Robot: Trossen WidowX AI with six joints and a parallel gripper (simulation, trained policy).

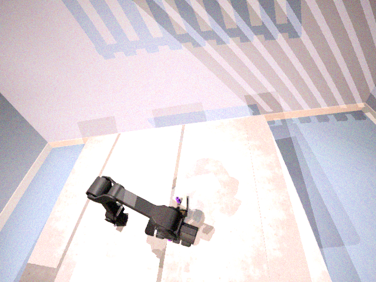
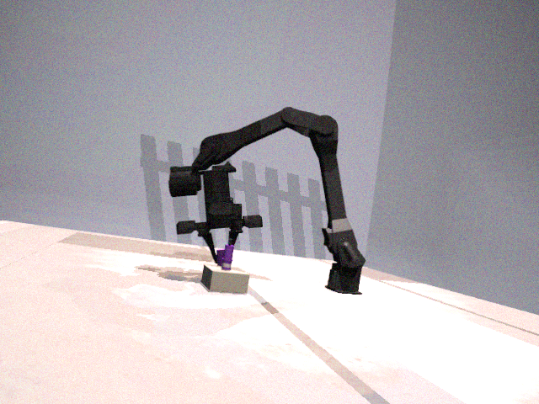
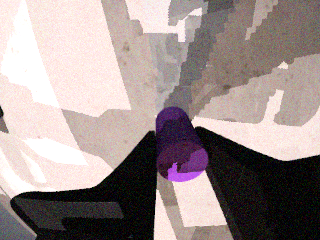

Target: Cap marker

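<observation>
My gripper tip is now 40 mm short of the tan holder block, 150 mm to the right of it and 10 mm above it. From my gripper tip the other things lie so: purple cap: right at my gripper tip.
</observation>
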